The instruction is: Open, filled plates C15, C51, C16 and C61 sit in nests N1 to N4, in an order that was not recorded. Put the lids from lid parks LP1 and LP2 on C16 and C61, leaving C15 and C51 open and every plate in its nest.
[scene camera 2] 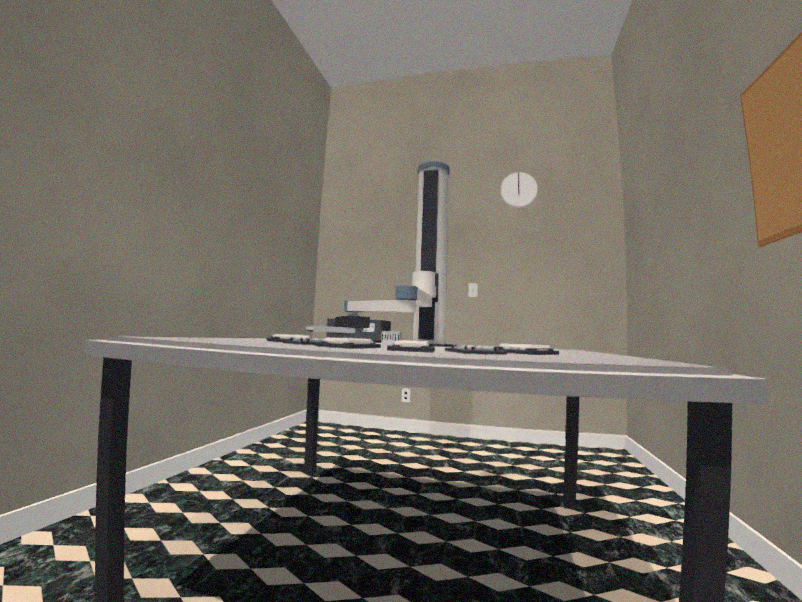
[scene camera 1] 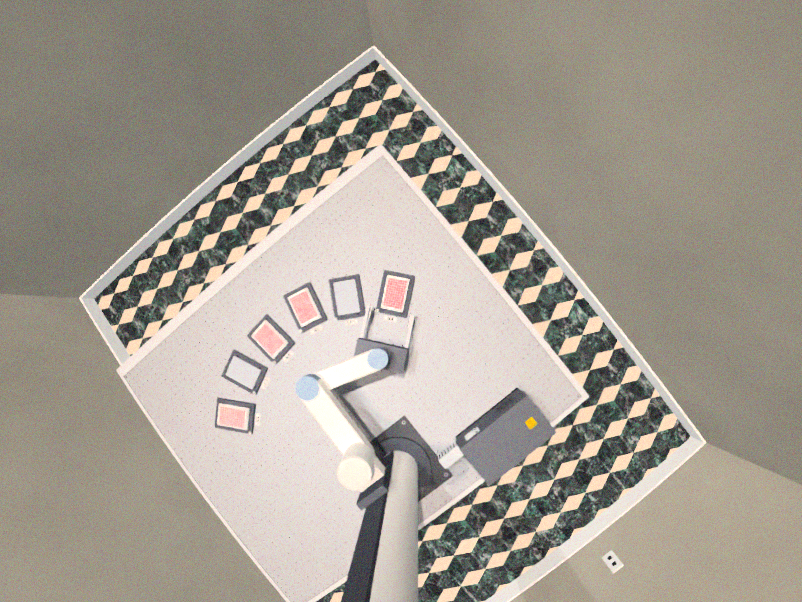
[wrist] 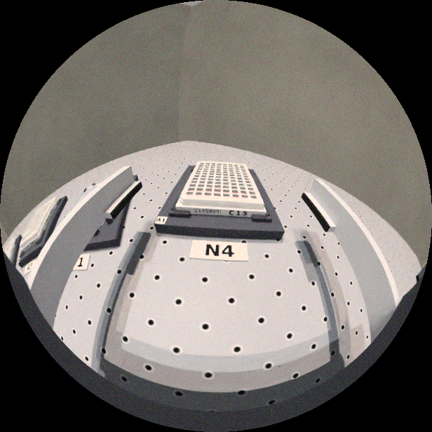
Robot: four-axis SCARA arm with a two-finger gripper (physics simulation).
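Note:
My gripper is open and empty, low over the table, with its fingertips just short of nest N4. Open plate C15 sits in N4, its label facing me. Lid park LP1 is left of N4, partly hidden by the left finger in the wrist view; a pale grey lid shows in it from above. Another pale grey lid shows in the second park. Three more red-filled plates sit in nests; their labels are unreadable.
The nests and parks form an arc on the table. A dark controller box stands at the table edge, right of the arm's base plate. The arm's column rises behind. In the wrist view a neighbouring white plate shows far left.

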